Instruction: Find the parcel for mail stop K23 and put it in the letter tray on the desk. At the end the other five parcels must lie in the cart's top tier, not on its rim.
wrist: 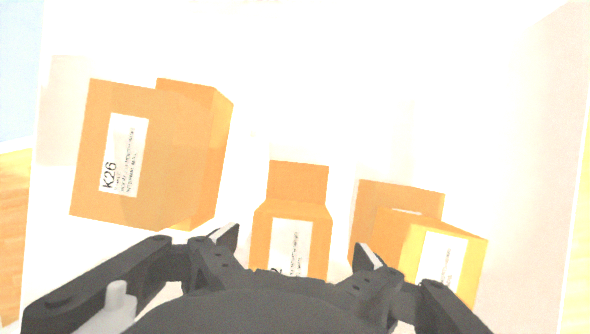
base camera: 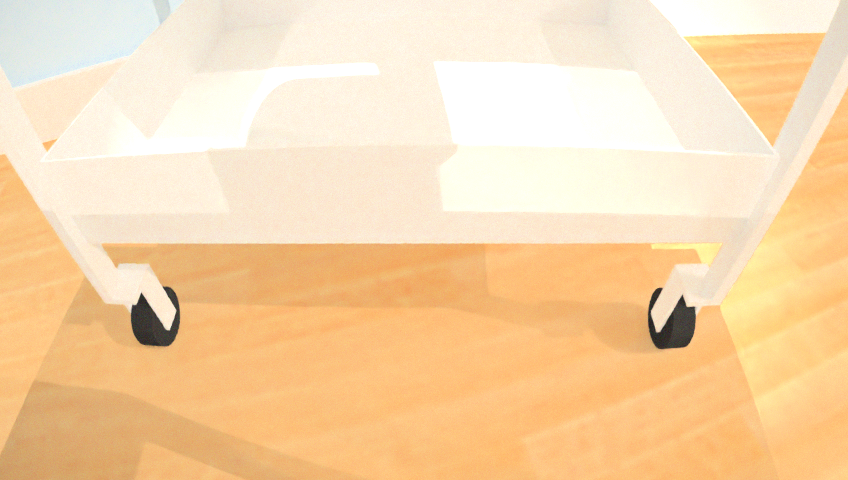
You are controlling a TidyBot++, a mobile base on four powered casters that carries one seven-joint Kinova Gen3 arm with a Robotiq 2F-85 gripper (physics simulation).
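Places are measured from the arm's base along level axes (x right, y ahead, z up), in metres.
Where they show: gripper, fingertip midpoint: (wrist: 294,245).
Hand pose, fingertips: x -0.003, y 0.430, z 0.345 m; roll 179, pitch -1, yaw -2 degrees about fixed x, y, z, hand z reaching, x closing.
Each offset is from my fingertips to the top centre of the thing. "spot": to the spot under its first point. Level surfaces: height alone.
In the wrist view, six orange-brown parcels stand in pairs in the cart's white top tier @(spot: dy +0.082, dx +0.204, dz -0.033 m) (wrist: 545,165). At the left, the parcel labelled K26 @(dy +0.053, dx -0.116, dz +0.023 m) (wrist: 170,165) overlaps another parcel @(dy +0.055, dx -0.115, dz -0.027 m) (wrist: 224,120). In the middle, a parcel @(dy -0.001, dx -0.003, dz +0.023 m) (wrist: 320,245) with a partly hidden label, of which a "2" shows, is in front of another @(dy -0.004, dx -0.004, dz -0.027 m) (wrist: 297,181). At the right, a parcel @(dy +0.001, dx +0.090, dz +0.021 m) (wrist: 395,235) with an unreadable label partly covers another @(dy +0.005, dx +0.091, dz -0.029 m) (wrist: 366,200). No K23 label is readable. My gripper (wrist: 294,245) is open and empty, its fingertips appearing either side of the middle front parcel. Letter tray and desk do not show.
In the base view, the cart's lower tier @(spot: dy -0.111, dx -0.041, dz -0.567 m) (base camera: 333,184) spans the width, between white legs @(spot: dy -0.106, dx +0.208, dz -0.510 m) (base camera: 800,107). Black casters (base camera: 155,315) (base camera: 672,318) stand on the wooden floor @(dz -0.742 m) (base camera: 404,380). In the wrist view, floor (wrist: 11,225) shows beyond the tier's left side.
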